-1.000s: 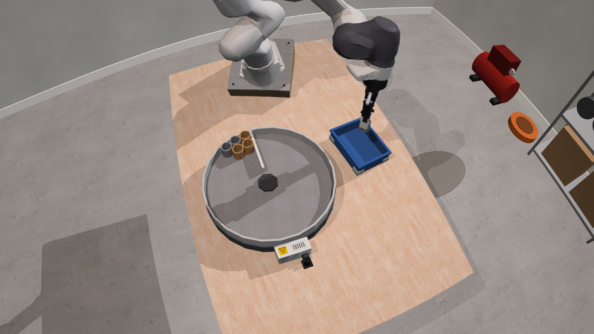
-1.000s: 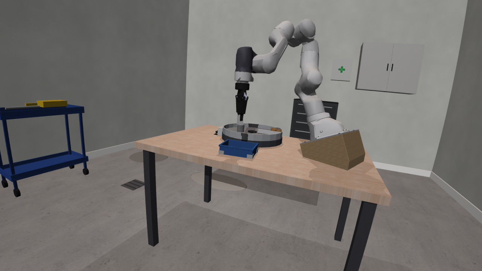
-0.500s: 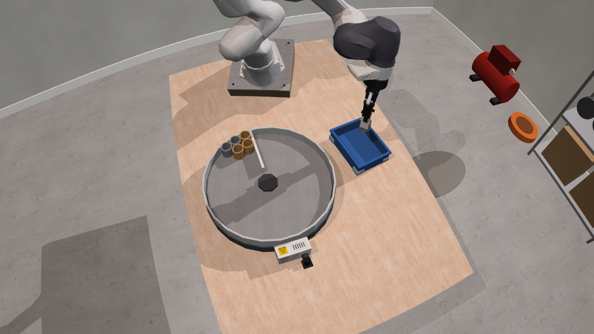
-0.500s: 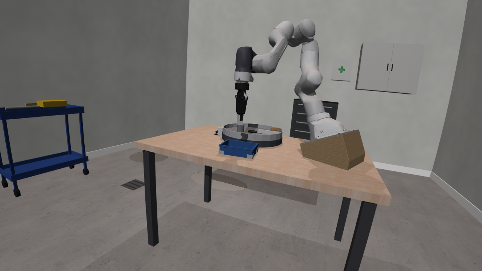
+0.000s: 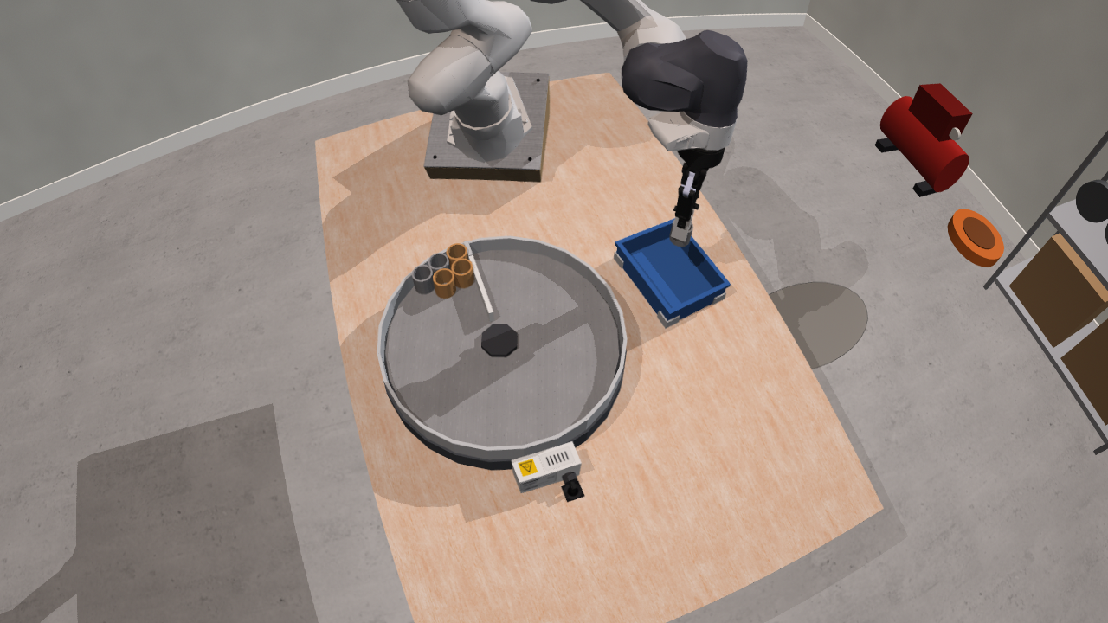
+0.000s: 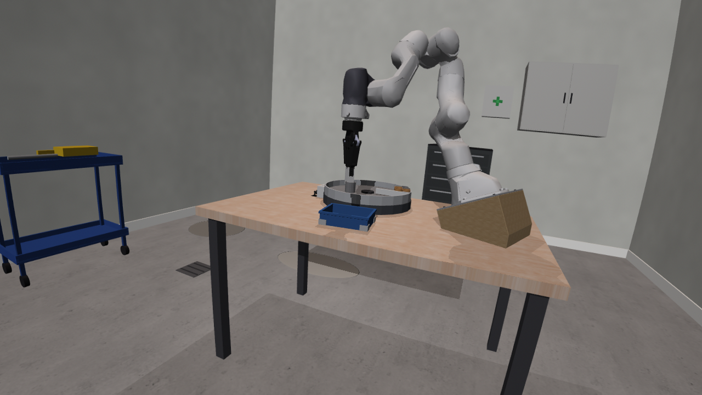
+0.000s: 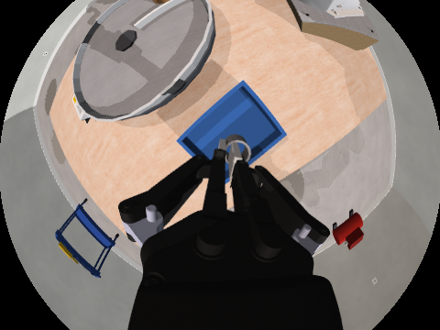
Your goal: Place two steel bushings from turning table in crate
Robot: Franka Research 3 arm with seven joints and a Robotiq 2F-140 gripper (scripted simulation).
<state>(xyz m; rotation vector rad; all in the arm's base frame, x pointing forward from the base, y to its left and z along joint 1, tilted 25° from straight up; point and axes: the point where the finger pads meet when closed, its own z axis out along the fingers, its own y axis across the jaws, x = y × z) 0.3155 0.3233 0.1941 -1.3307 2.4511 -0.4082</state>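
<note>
My gripper is now 16 cm above the blue crate, 1 cm to the right of it and 1 cm past it. Also, from my hand: round grey turning table: 34 cm to the right, 13 cm below, 11 cm ahead.
</note>
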